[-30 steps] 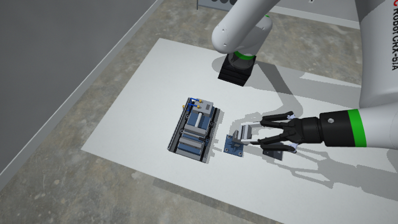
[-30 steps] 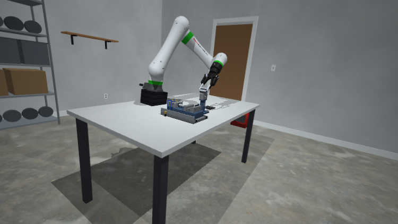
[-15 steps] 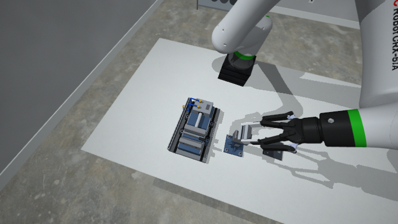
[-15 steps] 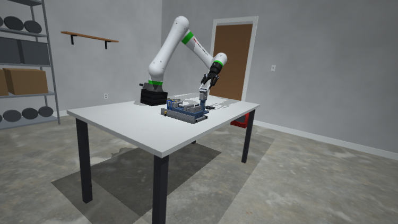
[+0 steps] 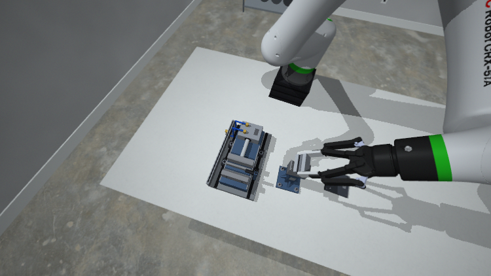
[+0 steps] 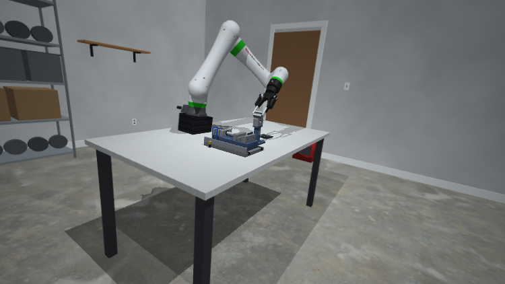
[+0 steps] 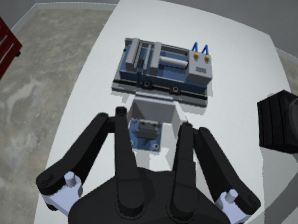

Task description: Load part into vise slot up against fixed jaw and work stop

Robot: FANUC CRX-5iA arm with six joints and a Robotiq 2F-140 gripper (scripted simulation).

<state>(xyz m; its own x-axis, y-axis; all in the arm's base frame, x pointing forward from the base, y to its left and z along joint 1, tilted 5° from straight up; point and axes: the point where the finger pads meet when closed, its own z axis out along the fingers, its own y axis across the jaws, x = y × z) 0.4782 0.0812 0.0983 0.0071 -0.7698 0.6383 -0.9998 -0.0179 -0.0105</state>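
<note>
Right now the part is 20 mm to the right of my hand and 10 mm below it. The rest, counted from my hand: air cylinder rod (220 mm to the right, 130 mm below, 40 mm behind); vise (220 mm to the right, 160 mm below, 30 mm behind); dark infeed plate (200 mm below, 180 mm to the left, 40 mm behind).
</note>
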